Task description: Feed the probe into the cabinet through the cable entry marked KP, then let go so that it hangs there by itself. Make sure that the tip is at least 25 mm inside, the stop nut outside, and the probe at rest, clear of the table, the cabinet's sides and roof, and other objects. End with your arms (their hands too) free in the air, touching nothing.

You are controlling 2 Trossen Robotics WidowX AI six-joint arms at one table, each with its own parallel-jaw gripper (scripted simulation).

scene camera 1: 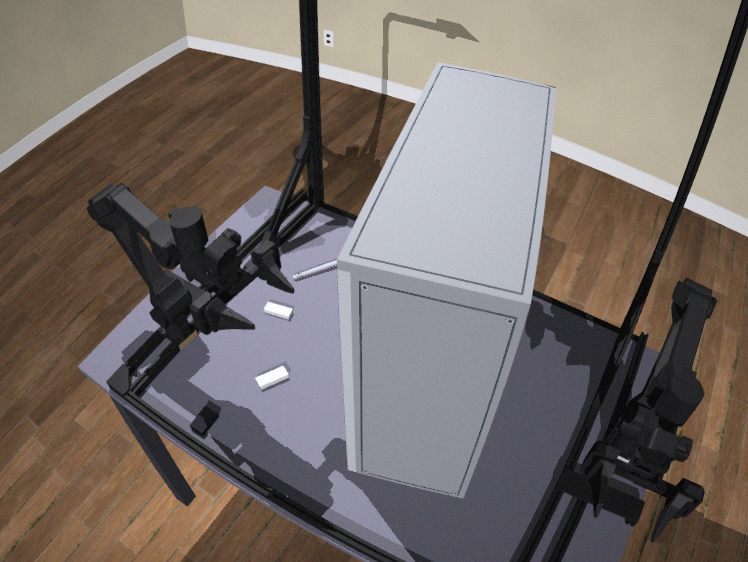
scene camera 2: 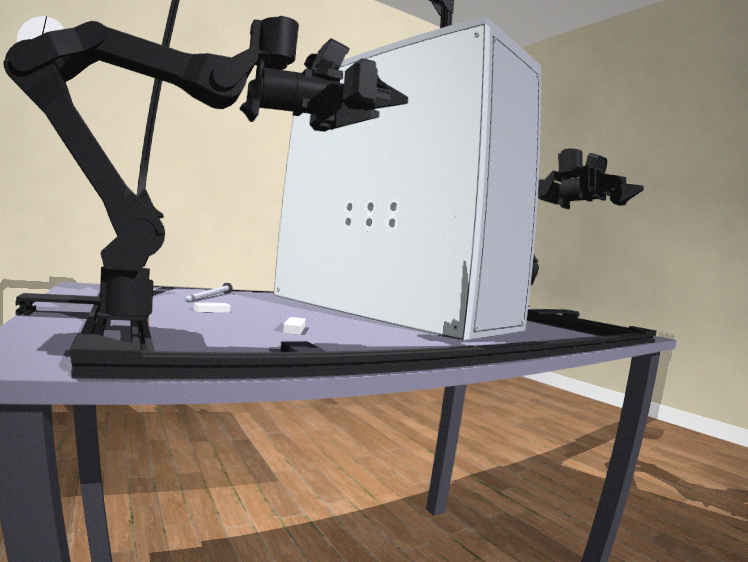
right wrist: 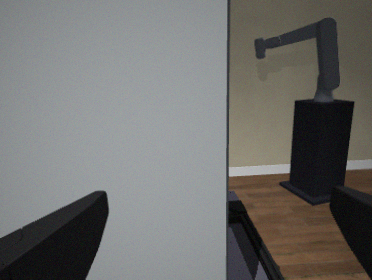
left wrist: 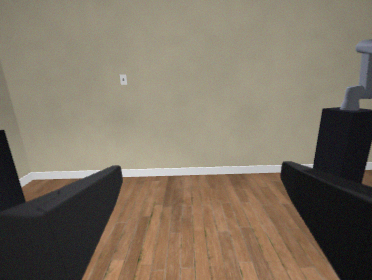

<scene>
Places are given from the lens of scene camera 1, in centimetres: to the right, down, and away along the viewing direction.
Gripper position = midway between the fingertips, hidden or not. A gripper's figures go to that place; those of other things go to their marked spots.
my left gripper (scene camera 1: 624,529): 33, 33, 68
my right gripper (scene camera 1: 274,308): -15, 4, 94
</scene>
